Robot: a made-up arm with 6 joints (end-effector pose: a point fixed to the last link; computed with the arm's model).
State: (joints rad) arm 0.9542 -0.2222 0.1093 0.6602 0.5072 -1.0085
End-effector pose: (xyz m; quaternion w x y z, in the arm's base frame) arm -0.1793 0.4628 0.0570 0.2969 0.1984 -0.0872 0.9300
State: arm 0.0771 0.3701 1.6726 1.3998 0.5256 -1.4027
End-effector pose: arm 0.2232 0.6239 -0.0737 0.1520 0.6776 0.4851 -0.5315
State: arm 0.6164 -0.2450 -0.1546 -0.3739 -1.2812 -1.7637
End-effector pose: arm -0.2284 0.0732 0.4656 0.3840 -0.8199 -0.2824 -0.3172
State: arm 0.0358 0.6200 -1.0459 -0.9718 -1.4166 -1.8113
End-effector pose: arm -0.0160 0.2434 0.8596 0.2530 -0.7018 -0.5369 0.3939
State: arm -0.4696 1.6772 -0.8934 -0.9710 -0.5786 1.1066
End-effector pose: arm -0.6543 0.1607 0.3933 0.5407 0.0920 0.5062 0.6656
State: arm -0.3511 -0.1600 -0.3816 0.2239 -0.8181 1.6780
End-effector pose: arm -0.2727 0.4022 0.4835 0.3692 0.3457 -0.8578 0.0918
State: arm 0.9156 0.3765 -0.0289 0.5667 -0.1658 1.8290
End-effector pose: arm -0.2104 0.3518 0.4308 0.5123 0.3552 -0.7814 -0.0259
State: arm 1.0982 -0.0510 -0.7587 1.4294 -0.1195 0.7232
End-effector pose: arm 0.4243 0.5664 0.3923 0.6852 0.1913 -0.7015 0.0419
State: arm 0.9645 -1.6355 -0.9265 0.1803 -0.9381 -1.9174
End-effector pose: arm 0.1904 0.0006 0.6401 0.1050 -0.6656 0.4470 -0.5884
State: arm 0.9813 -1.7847 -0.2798 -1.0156 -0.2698 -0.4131
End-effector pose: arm 0.0636 0.2189 0.5139 0.5145 0.7286 -0.2398 0.3833
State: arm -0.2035 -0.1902 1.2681 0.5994 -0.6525 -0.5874
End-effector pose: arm 0.4832 0.4381 0.0068 0.1665 0.3351 0.2199 -0.9009
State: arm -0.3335 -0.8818 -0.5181 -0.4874 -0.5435 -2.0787
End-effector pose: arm -0.4303 0.0090 0.5016 0.1971 -0.3414 -0.4169 -0.8190
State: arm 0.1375 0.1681 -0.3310 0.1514 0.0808 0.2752
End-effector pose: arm -0.4441 0.3752 0.3125 0.1282 0.3947 -0.4295 0.8021
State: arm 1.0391 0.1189 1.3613 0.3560 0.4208 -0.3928
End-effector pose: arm -0.1520 0.4321 -0.4704 0.0575 0.1922 0.3400 -0.9188
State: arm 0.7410 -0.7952 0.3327 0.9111 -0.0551 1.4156
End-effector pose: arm 0.2457 0.4329 0.2831 0.0557 -0.2257 -0.9719 0.0367
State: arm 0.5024 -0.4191 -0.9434 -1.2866 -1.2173 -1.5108
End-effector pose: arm 0.2573 -0.1693 0.8598 0.4491 -0.7840 -0.3997 0.1545
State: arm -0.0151 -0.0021 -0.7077 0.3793 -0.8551 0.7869
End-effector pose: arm -0.2955 0.4825 0.6407 0.4532 0.6394 -0.5611 0.2663
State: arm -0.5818 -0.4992 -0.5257 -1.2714 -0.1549 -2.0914
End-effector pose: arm -0.5135 -0.1176 0.6436 0.1298 -0.2193 -0.8456 -0.4690
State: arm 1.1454 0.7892 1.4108 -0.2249 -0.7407 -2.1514
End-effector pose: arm -0.3893 0.0135 -0.2692 0.4816 -0.0251 -0.6112 -0.6275
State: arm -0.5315 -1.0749 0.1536 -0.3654 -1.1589 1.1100
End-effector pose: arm -0.0455 0.3528 0.5351 0.2470 0.2503 -0.9235 0.1532
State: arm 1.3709 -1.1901 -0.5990 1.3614 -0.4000 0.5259
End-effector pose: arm 0.7221 0.0772 0.1575 0.6250 -0.1716 -0.7600 -0.0491
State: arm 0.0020 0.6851 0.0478 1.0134 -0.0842 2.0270
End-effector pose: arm -0.4380 0.2671 0.2705 0.0534 0.3903 -0.9151 -0.0864
